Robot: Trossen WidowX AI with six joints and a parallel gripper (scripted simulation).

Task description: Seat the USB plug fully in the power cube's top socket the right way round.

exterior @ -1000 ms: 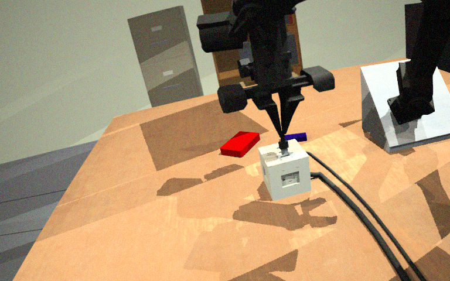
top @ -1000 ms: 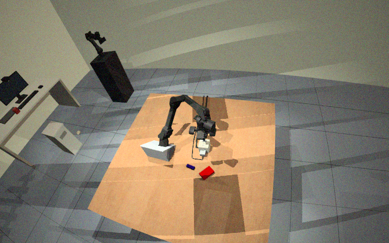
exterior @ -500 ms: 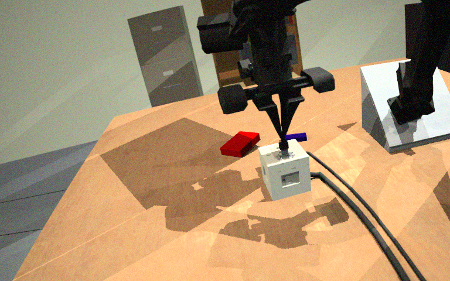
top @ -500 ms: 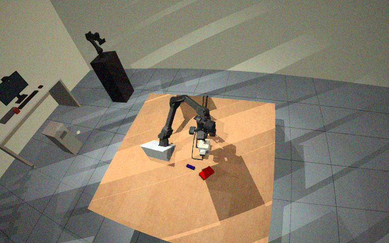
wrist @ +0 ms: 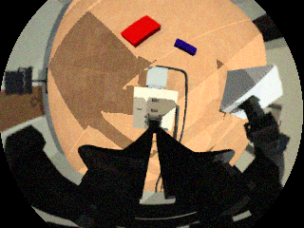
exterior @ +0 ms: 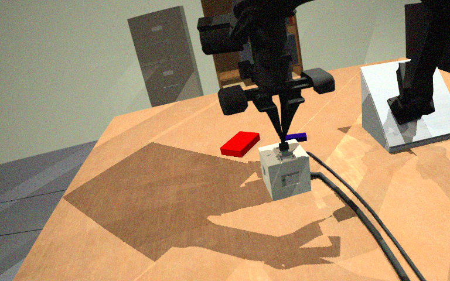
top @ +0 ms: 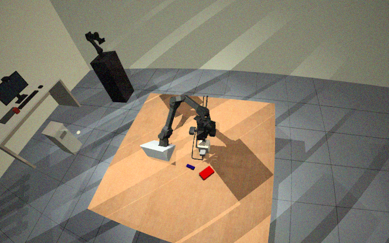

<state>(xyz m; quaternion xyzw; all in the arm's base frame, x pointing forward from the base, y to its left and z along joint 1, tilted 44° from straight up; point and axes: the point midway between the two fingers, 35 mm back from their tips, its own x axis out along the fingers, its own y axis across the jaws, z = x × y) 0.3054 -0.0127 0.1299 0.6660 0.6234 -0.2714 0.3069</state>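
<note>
The black USB plug is 2 cm below my gripper tip. Round my gripper tip: red flat block 22 cm to the right, 11 cm below, 6 cm ahead; then small blue block 19 cm to the right, 11 cm below, 7 cm behind.
</note>
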